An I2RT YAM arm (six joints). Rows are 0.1 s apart.
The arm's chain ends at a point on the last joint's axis. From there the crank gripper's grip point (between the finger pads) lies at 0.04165 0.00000 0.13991 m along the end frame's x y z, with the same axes.
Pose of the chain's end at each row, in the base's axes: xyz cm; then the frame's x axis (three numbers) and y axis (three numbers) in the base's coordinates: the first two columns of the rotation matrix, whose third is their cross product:
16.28, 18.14, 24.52, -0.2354, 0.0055, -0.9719, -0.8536, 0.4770, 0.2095
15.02, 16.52, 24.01, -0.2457, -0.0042, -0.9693, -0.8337, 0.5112, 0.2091
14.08, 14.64, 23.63, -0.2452, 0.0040, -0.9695, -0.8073, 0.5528, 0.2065
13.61, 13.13, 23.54, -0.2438, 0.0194, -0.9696, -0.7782, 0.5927, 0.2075
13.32, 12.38, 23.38, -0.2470, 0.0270, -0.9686, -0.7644, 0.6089, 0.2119
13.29, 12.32, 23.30, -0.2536, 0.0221, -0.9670, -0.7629, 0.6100, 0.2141
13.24, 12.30, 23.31, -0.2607, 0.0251, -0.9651, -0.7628, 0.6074, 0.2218
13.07, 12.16, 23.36, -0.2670, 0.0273, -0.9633, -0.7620, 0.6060, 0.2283
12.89, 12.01, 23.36, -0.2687, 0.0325, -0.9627, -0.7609, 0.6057, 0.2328
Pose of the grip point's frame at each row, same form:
21.80, 30.46, 18.97, -0.2354, 0.0055, -0.9719, -0.8536, 0.4770, 0.2095
20.92, 28.53, 18.17, -0.2457, -0.0042, -0.9693, -0.8337, 0.5112, 0.2091
20.57, 26.32, 17.74, -0.2452, 0.0040, -0.9695, -0.8073, 0.5528, 0.2065
20.69, 24.48, 17.69, -0.2438, 0.0194, -0.9696, -0.7782, 0.5927, 0.2075
20.62, 23.58, 17.53, -0.2470, 0.0270, -0.9686, -0.7644, 0.6089, 0.2119
20.55, 23.49, 17.34, -0.2536, 0.0221, -0.9670, -0.7629, 0.6100, 0.2141
20.43, 23.51, 17.34, -0.2607, 0.0251, -0.9651, -0.7628, 0.6074, 0.2218
20.21, 23.40, 17.38, -0.2670, 0.0273, -0.9633, -0.7620, 0.6060, 0.2283
20.03, 23.27, 17.42, -0.2687, 0.0325, -0.9627, -0.7609, 0.6057, 0.2328

